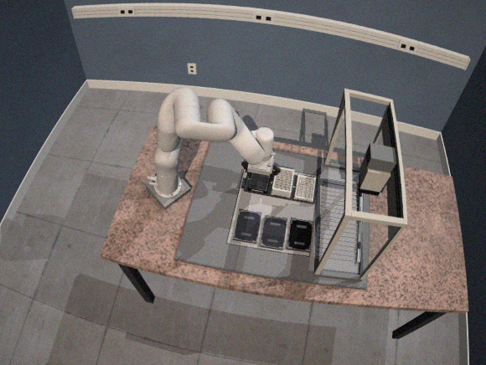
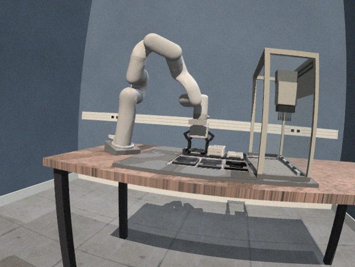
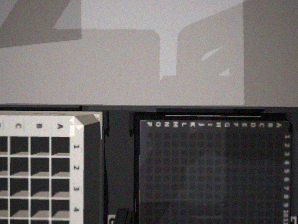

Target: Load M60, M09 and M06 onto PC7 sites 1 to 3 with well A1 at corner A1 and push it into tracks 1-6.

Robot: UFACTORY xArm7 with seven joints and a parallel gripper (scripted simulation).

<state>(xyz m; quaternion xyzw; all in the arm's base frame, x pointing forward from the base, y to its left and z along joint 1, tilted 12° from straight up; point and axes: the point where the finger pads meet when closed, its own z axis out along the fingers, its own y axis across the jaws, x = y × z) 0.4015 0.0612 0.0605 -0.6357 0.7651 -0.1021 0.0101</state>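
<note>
The dark 384-well plate M60 lies 20 mm below my hand. Also, from my hand: white deep-well block M09: 100 mm ahead, 20 mm to the right, 10 mm below; then dark plate carrier PC7: 100 mm ahead, 20 mm to the right, 20 mm below; then white 96-well plate M06: 200 mm ahead, 40 mm to the right, 20 mm below.
</note>
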